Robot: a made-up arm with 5 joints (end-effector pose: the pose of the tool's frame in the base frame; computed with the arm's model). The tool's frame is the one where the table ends.
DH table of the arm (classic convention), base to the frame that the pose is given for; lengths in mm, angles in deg. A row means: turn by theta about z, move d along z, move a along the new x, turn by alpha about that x. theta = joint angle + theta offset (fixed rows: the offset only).
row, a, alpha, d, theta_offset
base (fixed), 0, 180, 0, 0
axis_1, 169.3, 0, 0, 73.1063
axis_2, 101.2, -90, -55.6, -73.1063
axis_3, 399.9, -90, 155.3, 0
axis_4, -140.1, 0, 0, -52.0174
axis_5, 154.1, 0, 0, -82.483
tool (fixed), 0, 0, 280.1, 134.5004
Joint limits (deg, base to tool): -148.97..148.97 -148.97..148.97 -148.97..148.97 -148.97..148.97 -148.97..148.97
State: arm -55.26 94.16 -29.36 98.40 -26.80
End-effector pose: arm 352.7 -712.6 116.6 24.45 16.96 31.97
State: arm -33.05 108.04 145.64 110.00 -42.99
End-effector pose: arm -369.6 144.8 41.4 -137.75 -47.43 -3.13
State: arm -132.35 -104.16 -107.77 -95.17 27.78
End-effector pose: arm -71.6 -53.9 -386.7 -66.05 -123.96 102.02
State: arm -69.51 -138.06 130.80 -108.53 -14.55
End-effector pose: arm 575.5 154.4 250.2 34.89 133.23 42.39
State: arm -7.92 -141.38 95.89 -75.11 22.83
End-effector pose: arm 265.8 -239.8 356.5 103.62 19.75 71.28
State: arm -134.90 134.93 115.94 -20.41 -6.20
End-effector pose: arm -163.3 77.7 123.5 26.82 -113.53 -16.81
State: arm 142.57 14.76 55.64 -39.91 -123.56
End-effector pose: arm -219.3 -66.4 607.4 -3.03 56.59 36.02
